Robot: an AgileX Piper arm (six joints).
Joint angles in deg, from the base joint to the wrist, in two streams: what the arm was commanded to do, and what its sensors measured. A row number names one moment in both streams.
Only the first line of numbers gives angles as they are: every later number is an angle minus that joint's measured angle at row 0.
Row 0, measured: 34.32 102.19 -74.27 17.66 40.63 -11.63
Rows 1 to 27, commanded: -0.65 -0.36 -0.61 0.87 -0.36 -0.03; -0.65 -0.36 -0.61 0.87 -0.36 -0.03; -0.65 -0.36 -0.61 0.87 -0.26 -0.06; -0.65 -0.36 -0.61 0.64 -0.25 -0.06; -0.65 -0.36 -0.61 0.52 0.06 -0.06; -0.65 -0.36 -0.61 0.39 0.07 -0.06; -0.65 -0.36 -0.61 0.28 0.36 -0.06; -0.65 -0.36 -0.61 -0.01 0.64 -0.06; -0.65 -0.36 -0.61 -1.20 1.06 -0.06; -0.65 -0.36 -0.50 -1.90 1.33 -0.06; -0.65 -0.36 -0.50 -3.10 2.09 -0.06; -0.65 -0.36 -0.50 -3.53 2.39 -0.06; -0.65 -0.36 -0.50 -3.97 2.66 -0.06; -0.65 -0.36 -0.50 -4.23 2.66 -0.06; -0.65 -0.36 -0.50 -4.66 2.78 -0.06; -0.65 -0.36 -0.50 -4.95 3.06 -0.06; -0.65 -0.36 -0.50 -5.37 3.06 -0.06; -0.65 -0.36 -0.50 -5.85 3.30 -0.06; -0.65 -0.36 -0.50 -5.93 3.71 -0.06; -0.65 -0.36 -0.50 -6.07 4.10 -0.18; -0.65 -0.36 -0.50 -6.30 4.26 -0.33; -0.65 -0.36 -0.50 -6.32 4.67 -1.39; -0.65 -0.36 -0.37 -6.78 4.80 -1.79; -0.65 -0.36 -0.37 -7.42 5.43 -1.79; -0.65 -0.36 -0.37 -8.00 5.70 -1.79; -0.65 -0.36 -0.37 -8.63 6.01 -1.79; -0.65 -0.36 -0.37 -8.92 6.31 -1.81
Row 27, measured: 0.00 0.00 -0.36 -5.95 4.54 -1.24
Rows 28 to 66, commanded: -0.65 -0.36 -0.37 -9.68 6.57 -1.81; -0.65 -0.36 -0.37 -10.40 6.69 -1.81; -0.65 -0.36 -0.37 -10.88 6.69 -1.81; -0.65 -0.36 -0.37 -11.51 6.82 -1.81; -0.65 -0.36 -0.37 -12.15 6.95 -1.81; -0.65 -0.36 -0.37 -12.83 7.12 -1.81; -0.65 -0.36 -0.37 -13.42 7.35 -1.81; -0.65 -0.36 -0.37 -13.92 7.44 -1.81; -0.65 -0.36 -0.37 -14.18 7.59 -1.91; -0.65 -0.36 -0.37 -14.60 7.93 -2.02; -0.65 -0.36 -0.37 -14.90 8.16 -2.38; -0.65 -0.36 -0.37 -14.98 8.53 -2.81; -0.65 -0.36 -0.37 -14.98 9.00 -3.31; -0.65 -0.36 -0.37 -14.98 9.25 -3.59; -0.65 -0.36 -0.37 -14.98 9.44 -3.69; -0.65 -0.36 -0.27 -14.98 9.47 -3.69; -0.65 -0.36 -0.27 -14.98 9.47 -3.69; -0.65 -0.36 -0.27 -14.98 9.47 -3.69; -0.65 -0.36 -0.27 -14.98 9.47 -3.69; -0.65 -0.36 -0.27 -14.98 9.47 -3.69; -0.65 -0.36 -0.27 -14.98 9.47 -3.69; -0.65 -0.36 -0.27 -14.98 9.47 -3.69; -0.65 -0.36 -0.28 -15.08 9.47 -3.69; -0.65 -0.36 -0.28 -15.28 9.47 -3.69; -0.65 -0.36 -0.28 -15.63 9.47 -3.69; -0.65 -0.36 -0.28 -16.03 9.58 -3.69; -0.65 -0.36 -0.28 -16.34 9.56 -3.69; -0.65 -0.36 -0.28 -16.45 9.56 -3.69; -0.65 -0.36 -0.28 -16.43 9.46 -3.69; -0.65 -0.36 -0.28 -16.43 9.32 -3.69; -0.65 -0.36 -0.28 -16.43 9.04 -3.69; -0.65 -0.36 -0.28 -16.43 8.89 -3.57; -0.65 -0.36 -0.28 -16.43 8.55 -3.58; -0.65 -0.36 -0.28 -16.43 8.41 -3.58; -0.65 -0.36 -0.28 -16.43 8.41 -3.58; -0.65 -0.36 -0.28 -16.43 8.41 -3.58; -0.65 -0.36 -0.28 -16.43 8.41 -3.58; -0.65 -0.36 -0.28 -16.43 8.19 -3.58; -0.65 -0.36 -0.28 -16.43 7.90 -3.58
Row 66, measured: 0.34 -0.34 -1.02 -11.38 4.50 -3.87
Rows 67 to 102, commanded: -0.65 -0.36 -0.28 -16.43 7.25 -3.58; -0.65 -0.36 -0.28 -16.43 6.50 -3.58; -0.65 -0.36 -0.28 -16.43 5.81 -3.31; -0.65 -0.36 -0.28 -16.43 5.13 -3.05; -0.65 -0.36 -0.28 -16.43 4.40 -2.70; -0.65 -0.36 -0.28 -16.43 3.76 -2.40; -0.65 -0.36 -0.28 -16.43 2.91 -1.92; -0.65 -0.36 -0.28 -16.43 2.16 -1.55; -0.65 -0.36 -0.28 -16.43 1.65 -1.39; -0.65 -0.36 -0.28 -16.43 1.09 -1.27; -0.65 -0.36 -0.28 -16.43 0.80 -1.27; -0.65 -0.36 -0.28 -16.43 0.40 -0.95; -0.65 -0.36 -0.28 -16.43 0.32 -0.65; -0.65 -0.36 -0.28 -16.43 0.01 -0.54; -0.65 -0.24 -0.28 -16.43 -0.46 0.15; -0.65 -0.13 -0.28 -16.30 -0.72 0.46; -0.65 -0.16 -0.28 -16.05 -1.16 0.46; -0.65 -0.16 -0.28 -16.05 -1.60 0.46; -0.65 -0.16 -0.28 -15.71 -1.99 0.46; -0.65 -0.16 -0.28 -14.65 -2.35 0.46; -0.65 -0.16 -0.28 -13.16 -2.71 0.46; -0.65 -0.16 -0.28 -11.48 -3.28 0.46; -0.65 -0.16 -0.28 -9.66 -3.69 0.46; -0.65 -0.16 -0.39 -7.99 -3.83 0.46; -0.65 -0.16 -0.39 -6.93 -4.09 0.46; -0.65 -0.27 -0.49 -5.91 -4.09 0.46; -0.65 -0.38 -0.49 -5.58 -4.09 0.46; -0.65 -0.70 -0.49 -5.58 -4.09 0.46; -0.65 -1.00 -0.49 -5.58 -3.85 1.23; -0.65 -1.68 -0.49 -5.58 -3.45 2.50; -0.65 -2.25 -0.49 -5.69 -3.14 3.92; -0.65 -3.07 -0.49 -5.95 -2.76 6.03; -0.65 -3.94 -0.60 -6.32 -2.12 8.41; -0.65 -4.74 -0.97 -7.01 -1.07 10.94; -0.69 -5.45 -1.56 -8.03 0.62 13.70; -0.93 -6.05 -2.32 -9.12 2.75 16.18
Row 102, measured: -0.05 -2.90 -0.46 -6.55 -1.40 7.35
